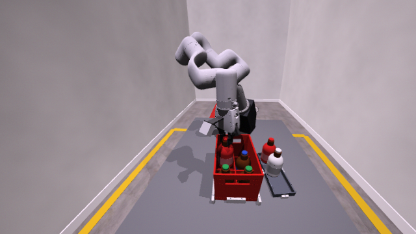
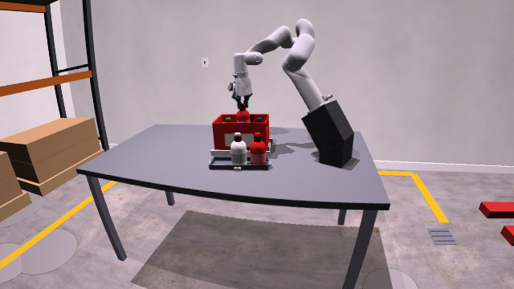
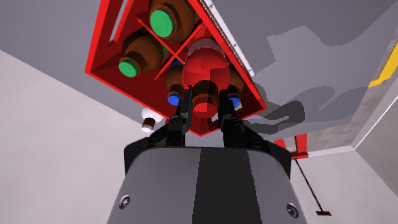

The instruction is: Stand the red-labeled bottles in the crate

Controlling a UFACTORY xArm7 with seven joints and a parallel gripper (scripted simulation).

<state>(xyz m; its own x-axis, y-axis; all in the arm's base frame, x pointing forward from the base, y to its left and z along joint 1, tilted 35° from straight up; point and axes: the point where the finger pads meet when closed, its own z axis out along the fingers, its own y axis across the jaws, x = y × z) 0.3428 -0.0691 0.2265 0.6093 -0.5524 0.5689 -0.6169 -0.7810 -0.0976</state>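
The red crate is 40 mm to the left of my hand and 160 mm below it. From my hand the other things lie so: white bottle: 250 mm to the left, 160 mm below; dark tray: 260 mm to the left, 230 mm below.
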